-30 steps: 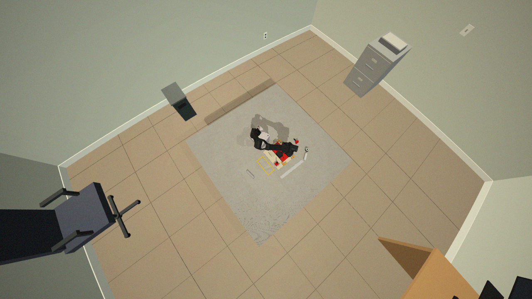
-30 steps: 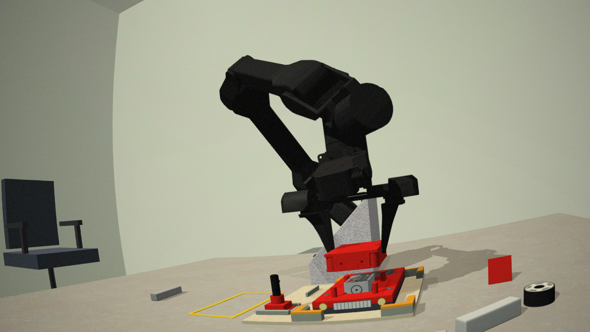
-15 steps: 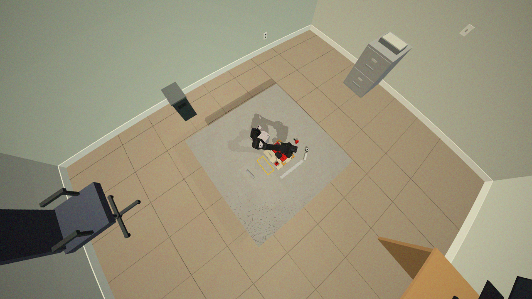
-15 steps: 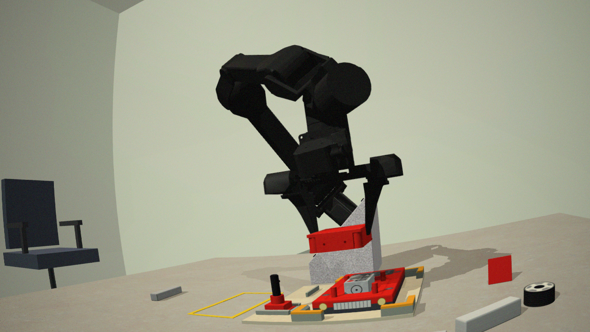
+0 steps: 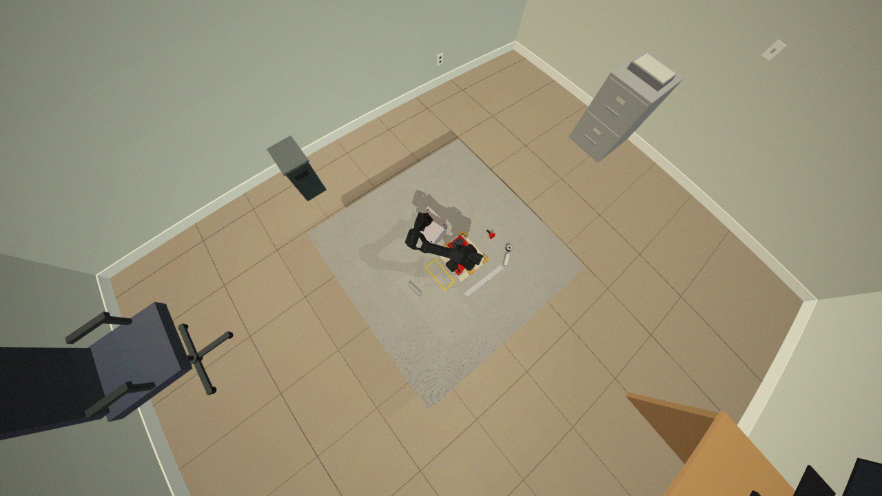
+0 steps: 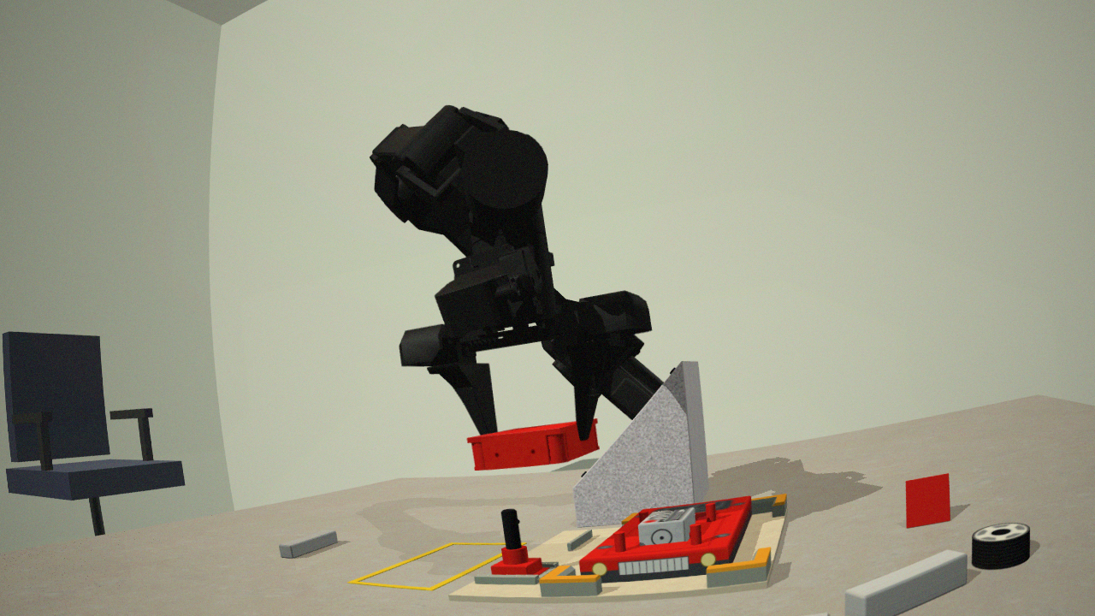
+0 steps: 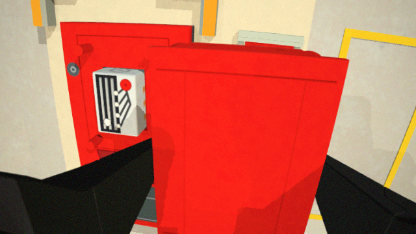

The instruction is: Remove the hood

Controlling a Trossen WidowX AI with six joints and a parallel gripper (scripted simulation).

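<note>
The black post is 3 cm ahead of my gripper tip, 2 cm to the right of it and 7 cm below it. Also, from my gripper tip: grey engine block 1 cm behind, 10 cm to the left, 8 cm below; then grey bar 16 cm ahead, 27 cm to the left, 10 cm below; then red hood right at my gripper tip.
</note>
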